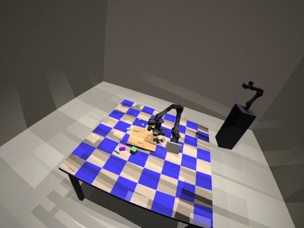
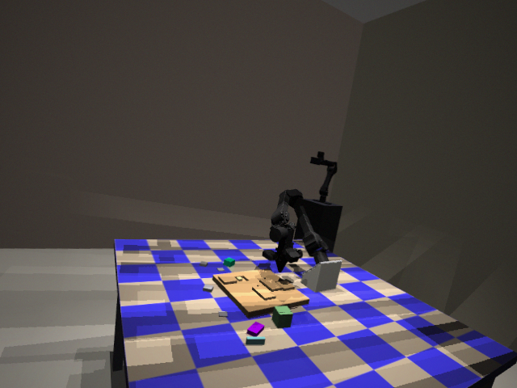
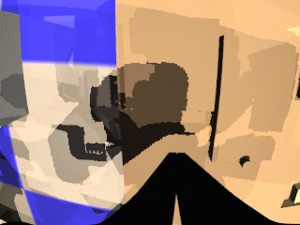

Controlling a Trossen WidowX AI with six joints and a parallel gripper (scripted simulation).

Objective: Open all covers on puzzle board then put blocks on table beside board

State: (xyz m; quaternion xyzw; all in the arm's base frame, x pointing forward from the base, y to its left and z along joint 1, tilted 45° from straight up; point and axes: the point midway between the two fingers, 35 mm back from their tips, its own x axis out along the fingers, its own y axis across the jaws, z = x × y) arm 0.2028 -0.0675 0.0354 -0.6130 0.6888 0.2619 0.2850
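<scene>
My gripper tip is 110 mm short of the tan puzzle board, 50 mm above it and 10 mm to the left of it. Round my gripper tip: dark green block: 260 mm to the right, 90 mm ahead, 50 mm below; green cube: 220 mm to the left, 170 mm ahead, 40 mm below; purple block: 290 mm ahead, 220 mm to the left, 60 mm below.
</scene>
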